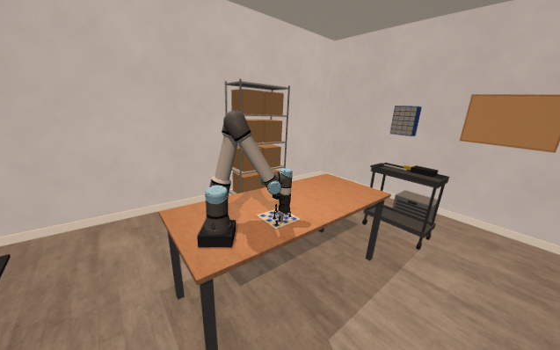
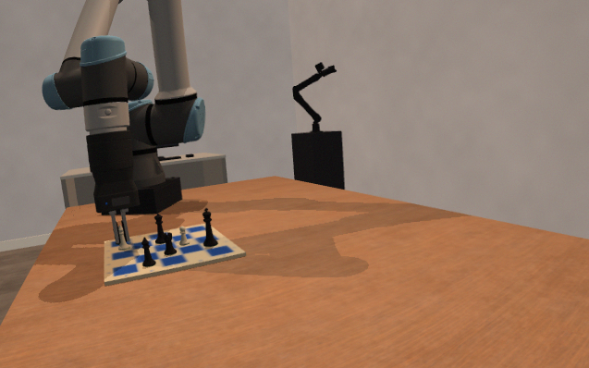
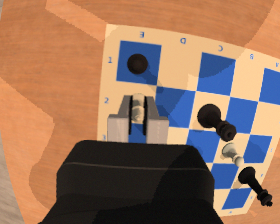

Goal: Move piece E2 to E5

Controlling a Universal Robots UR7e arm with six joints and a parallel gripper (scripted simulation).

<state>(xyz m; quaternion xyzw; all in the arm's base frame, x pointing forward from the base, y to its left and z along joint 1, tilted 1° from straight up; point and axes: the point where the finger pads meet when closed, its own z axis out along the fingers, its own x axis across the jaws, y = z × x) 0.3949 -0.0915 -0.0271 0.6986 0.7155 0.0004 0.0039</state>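
Right now the blue-and-cream chessboard is 70 mm to the left of my hand, 40 mm ahead of it and 30 mm below it. From my hand the other things lie so: tall black chess piece: 140 mm to the left, 80 mm ahead; then white pawn: 10 mm below.
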